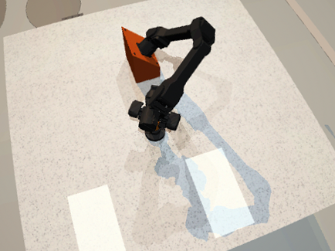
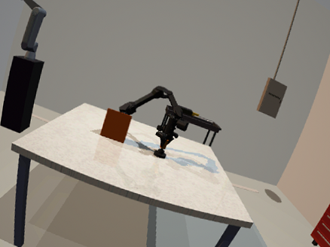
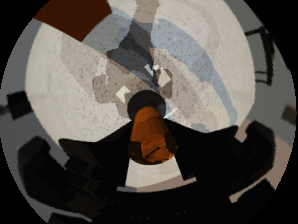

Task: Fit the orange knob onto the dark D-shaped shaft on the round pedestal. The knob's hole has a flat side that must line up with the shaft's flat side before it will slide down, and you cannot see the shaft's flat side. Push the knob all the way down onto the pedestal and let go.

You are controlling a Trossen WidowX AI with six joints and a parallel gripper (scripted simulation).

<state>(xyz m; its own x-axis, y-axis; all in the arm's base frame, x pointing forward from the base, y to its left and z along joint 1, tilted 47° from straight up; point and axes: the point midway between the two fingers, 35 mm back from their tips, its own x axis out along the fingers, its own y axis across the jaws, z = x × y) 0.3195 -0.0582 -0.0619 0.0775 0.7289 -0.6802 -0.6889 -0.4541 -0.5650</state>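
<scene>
Right now the orange knob is 2 cm above my gripper tip. Also, from my gripper tip: dark round pedestal (4 cm below).
</scene>
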